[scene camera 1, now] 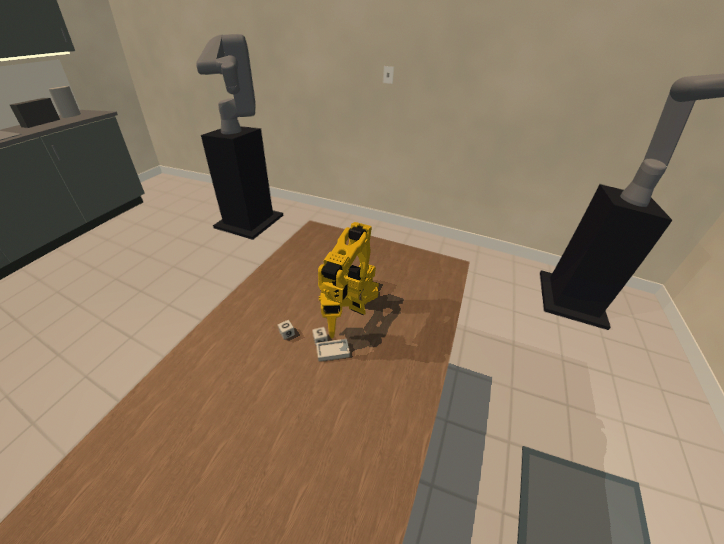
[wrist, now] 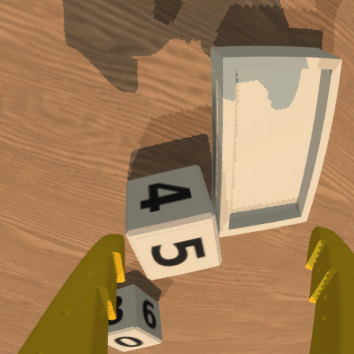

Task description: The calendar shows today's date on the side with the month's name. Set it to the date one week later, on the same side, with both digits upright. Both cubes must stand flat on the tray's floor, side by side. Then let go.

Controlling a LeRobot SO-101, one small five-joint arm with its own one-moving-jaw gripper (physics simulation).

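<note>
A white cube (scene camera 1: 319, 334) (wrist: 172, 225) stands on the table close beside the tray's long side; the wrist view shows its 4 and 5 faces. I cannot tell if they touch. A second white cube (scene camera 1: 286, 329) (wrist: 135, 320) stands farther off, with 0, 6 and part of another digit showing; the left jaw partly hides it in the wrist view. The shallow white tray (scene camera 1: 333, 357) (wrist: 229, 150) has no cube in it. My gripper (scene camera 1: 348, 325) (wrist: 217, 245) is open and empty, its jaws wide apart above the table near the 4/5 cube.
The brown wooden table top (scene camera 1: 280, 421) (wrist: 50, 165) lies under the cubes and tray. The yellow arm stands behind the tray in the scene view, and its shadow falls across the table and the tray's far end. Two grey arms on black pedestals (scene camera 1: 238, 181) (scene camera 1: 608, 257) stand beyond the table.
</note>
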